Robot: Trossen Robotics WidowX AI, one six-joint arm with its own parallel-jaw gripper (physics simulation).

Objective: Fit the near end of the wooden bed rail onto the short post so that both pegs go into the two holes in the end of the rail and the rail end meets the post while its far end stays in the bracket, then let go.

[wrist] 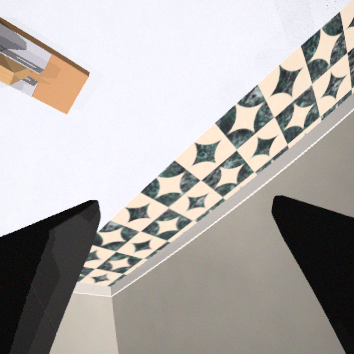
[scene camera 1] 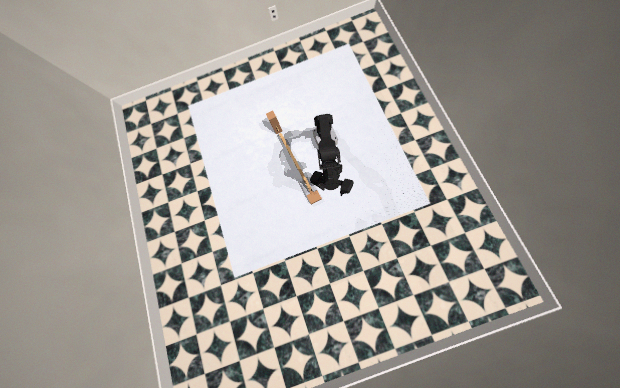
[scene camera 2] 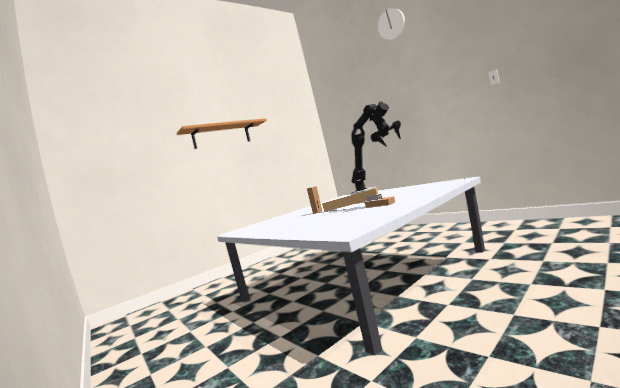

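Pixels of known places: gripper, between the fingertips: point(wrist: 187, 206) point(scene camera 1: 332, 192) point(scene camera 2: 393, 142); arm's base, origin of its link: point(scene camera 2: 361, 189).
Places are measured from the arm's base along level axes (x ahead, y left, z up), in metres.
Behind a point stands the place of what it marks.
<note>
The wooden bed rail point(scene camera 1: 296, 161) {x 0.229, y 0.116, z 0.004 m} point(scene camera 2: 350, 200) {x 0.245, y 0.118, z -0.027 m} runs between the short upright post point(scene camera 1: 274, 122) {x 0.276, y -0.163, z 0.055 m} point(scene camera 2: 314, 200) {x 0.300, y -0.164, z 0.010 m} and a wooden block point(scene camera 1: 314, 197) {x 0.200, y 0.365, z -0.044 m} point(scene camera 2: 381, 202) {x 0.241, y 0.351, z -0.059 m} point(wrist: 62, 85) {x 0.197, y 0.364, z -0.044 m} that carries the grey metal bracket point(scene camera 2: 374, 197) {x 0.220, y 0.299, z -0.030 m}. In scene camera 2 a small gap shows between the rail's near end and the post. The far end is at the bracket; how it sits there is too small to tell. The pegs cannot be made out clearly. My gripper point(scene camera 1: 329, 188) {x 0.112, y 0.428, z 0.254 m} point(scene camera 2: 392, 141) {x 0.112, y 0.428, z 0.254 m} point(wrist: 187, 206) {x 0.112, y 0.428, z 0.254 m} is open and empty, high above the table and to the side of the rail's bracket end.
The white table point(scene camera 1: 250, 235) {x 0.672, y 0.450, z -0.080 m} point(scene camera 2: 290, 235) {x 0.787, y 0.209, z -0.080 m} carries the wooden parts and the arm's base. The black arm point(scene camera 1: 327, 145) {x 0.094, y 0.301, z 0.504 m} point(scene camera 2: 358, 155) {x 0.044, y 0.086, z 0.237 m} stands beside the rail. A wall shelf point(scene camera 2: 222, 126) and a clock point(scene camera 2: 391, 24) are on the walls, away from the table.
</note>
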